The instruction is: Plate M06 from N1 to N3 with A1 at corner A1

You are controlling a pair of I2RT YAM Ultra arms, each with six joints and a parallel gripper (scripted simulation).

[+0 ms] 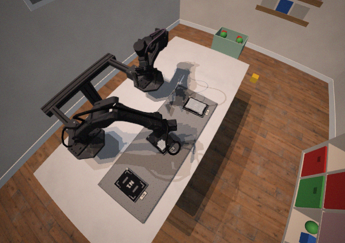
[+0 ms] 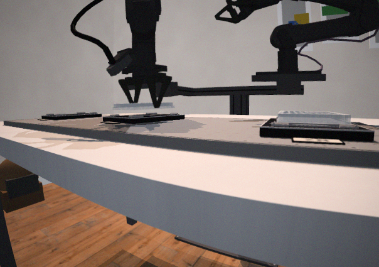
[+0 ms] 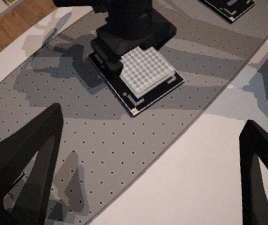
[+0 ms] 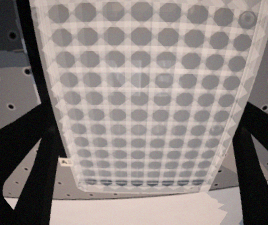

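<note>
The N3 nest is 30 mm below my right hand. Round my right hand: plate 60 mm ahead, 360 mm to the left, 20 mm below.
</note>
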